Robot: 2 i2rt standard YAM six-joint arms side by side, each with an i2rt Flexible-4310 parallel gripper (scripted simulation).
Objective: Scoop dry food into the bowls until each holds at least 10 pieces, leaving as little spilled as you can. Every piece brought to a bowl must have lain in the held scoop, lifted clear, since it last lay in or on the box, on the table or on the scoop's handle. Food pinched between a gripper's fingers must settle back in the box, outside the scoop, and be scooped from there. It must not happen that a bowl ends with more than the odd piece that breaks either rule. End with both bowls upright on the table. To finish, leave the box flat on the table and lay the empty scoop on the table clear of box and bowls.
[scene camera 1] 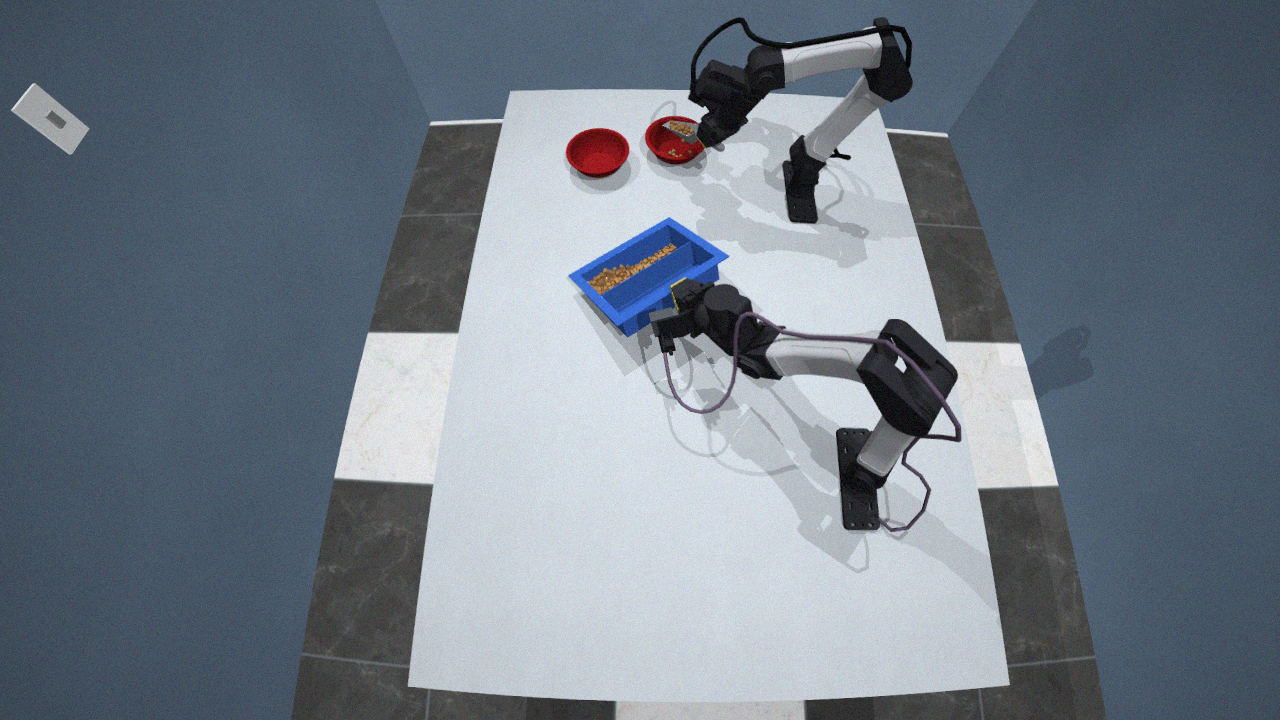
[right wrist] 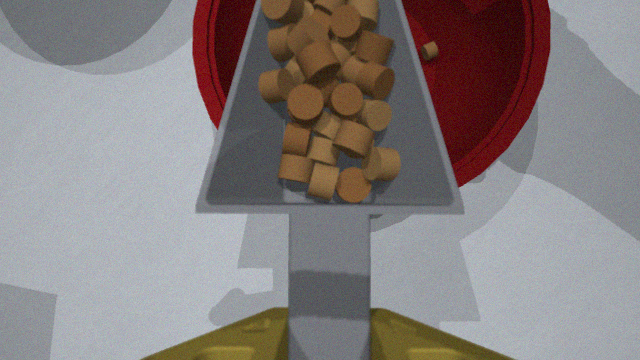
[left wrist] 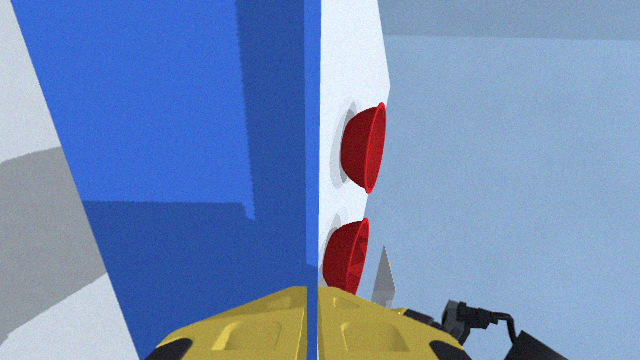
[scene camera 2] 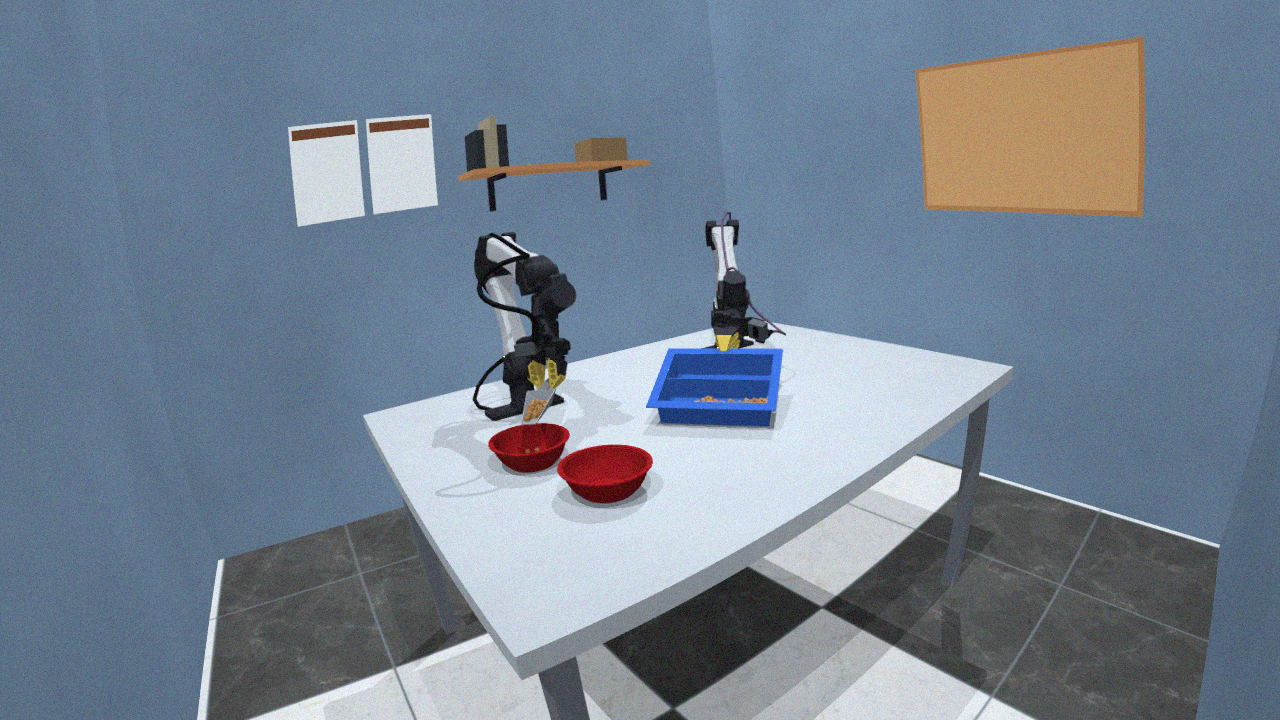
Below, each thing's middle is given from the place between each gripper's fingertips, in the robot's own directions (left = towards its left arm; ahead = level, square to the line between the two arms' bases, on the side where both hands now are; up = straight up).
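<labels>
There is the blue box [scene camera 2: 687, 374], and my left hand [scene camera 1: 672, 286] is 5 cm above it, 7 cm to the left of it and 5 cm short of it. The grey scoop [right wrist: 329, 241] is 2 cm below my left hand, 44 cm to the right of it and 7 cm behind it.
For my right hand, the grey scoop is 1 cm below it, 3 cm ahead of it and 3 cm to the right of it. As for the blue box, it is 5 cm below my right hand, 15 cm ahead of it and 34 cm to the left of it.
</labels>
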